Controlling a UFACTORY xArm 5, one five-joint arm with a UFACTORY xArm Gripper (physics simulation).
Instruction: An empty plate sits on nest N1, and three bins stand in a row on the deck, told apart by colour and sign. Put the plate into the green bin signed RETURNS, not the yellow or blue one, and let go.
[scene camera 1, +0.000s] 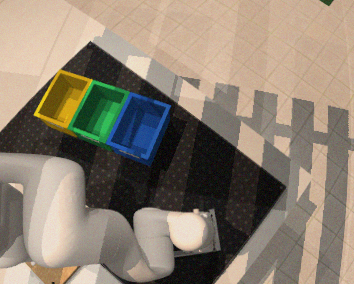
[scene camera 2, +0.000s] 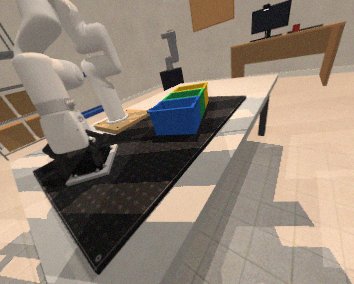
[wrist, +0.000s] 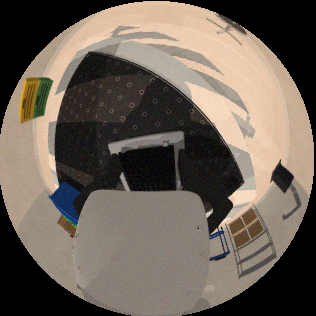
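Where they show: gripper, between the fingertips: (scene camera 2: 85, 167) (wrist: 147, 158); arm's base, origin of its link: (scene camera 2: 118, 119).
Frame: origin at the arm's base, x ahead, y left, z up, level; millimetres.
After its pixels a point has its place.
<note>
The plate (wrist: 148, 169) {x 348, y -261, z 9 mm} is black and sits flat in the grey frame of nest N1 (scene camera 1: 216, 231) {x 383, y -289, z -2 mm} (scene camera 2: 91, 176) {x 396, y -276, z -4 mm} (wrist: 145, 143) {x 378, y -284, z -2 mm}. My gripper (scene camera 2: 79, 158) (wrist: 147, 158) {x 362, y -275, z 12 mm} is open and low over the nest, its dark fingers apart on either side of the plate. In scene camera 1 the arm's wrist hides the gripper and the plate. The green bin (scene camera 1: 101, 114) {x 371, y 217, z -8 mm} (scene camera 2: 203, 103) {x 427, y 241, z 27 mm} stands in the middle of the row, between the yellow bin (scene camera 1: 65, 101) {x 309, y 346, z -8 mm} (scene camera 2: 206, 92) {x 374, y 349, z 45 mm} and the blue bin (scene camera 1: 141, 126) {x 439, y 95, z -8 mm} (scene camera 2: 175, 121) {x 460, y 22, z 40 mm} (wrist: 66, 196) {x 464, y 25, z 35 mm}. The bin signs are too small to read.
The bins and nest stand on the black perforated deck (scene camera 1: 215, 175) {x 497, y -170, z -14 mm} (scene camera 2: 135, 192) {x 552, y -226, z -14 mm} (wrist: 100, 107) {x 479, y -272, z -14 mm}. The blue bin is the nearest of the row to the nest. The arm's wooden base board (scene camera 2: 108, 127) {x 59, y -85, z -2 mm} is beside the deck. A shelf rack (wrist: 240, 276) stands farther off.
</note>
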